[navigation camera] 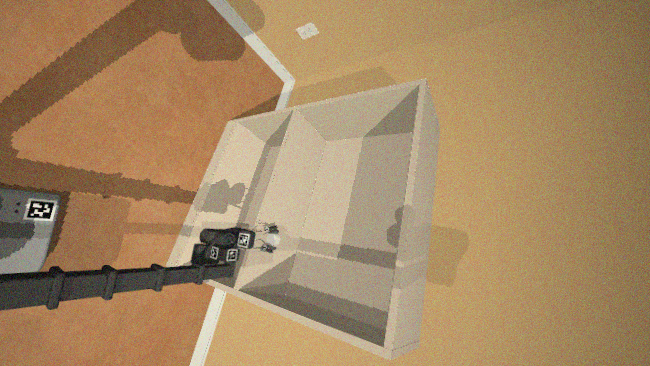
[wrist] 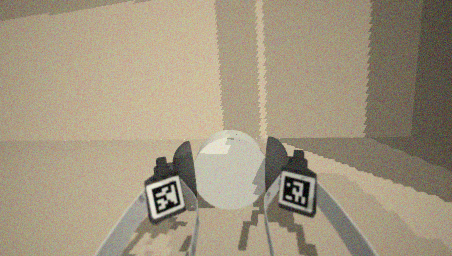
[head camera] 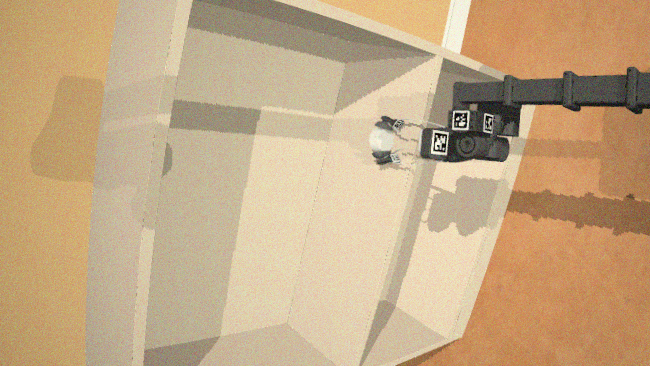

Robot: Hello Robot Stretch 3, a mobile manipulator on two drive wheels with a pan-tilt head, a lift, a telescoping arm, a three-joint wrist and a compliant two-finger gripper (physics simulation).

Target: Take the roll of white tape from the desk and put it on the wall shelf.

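The roll of white tape is between the two dark fingertips of my gripper, which is shut on it. The pale wall shelf has two compartments with a board between them. The roll and fingertips are inside the larger compartment, over the dividing board near its front edge. Whether the roll touches the board I cannot tell. The desk does not show.
My dark telescoping arm reaches in beside one end panel of the shelf. The wrist body is in front of the smaller compartment. Part of my grey base stands on the orange floor.
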